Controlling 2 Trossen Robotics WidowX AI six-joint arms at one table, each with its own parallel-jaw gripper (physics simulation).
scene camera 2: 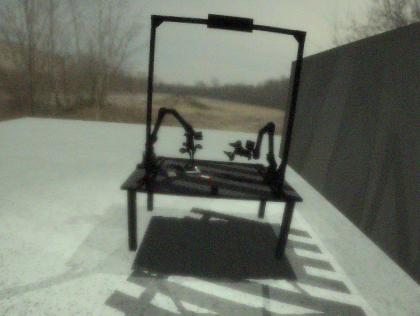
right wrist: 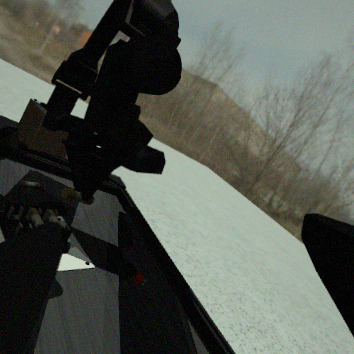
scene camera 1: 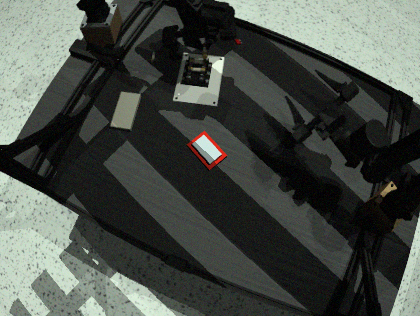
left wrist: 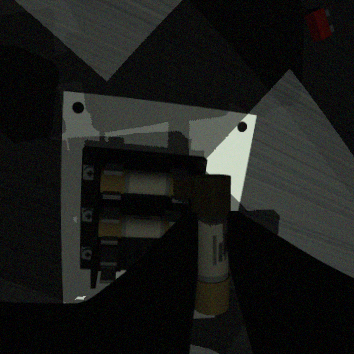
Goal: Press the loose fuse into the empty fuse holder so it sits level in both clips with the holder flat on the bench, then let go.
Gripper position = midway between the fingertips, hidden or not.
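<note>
My right gripper (scene camera 1: 300, 83) is open and holding nothing, and the right wrist view has that gripper too (right wrist: 183, 230). There's also my left gripper (scene camera 1: 205, 48), which you get in the right wrist view as well (right wrist: 81, 197), and in the left wrist view (left wrist: 210, 222). On the table rest a cream block (scene camera 1: 126, 109) and a red-framed card (scene camera 1: 209, 153). The card is out of frame in the right wrist view, and it is out of frame in the left wrist view.
</note>
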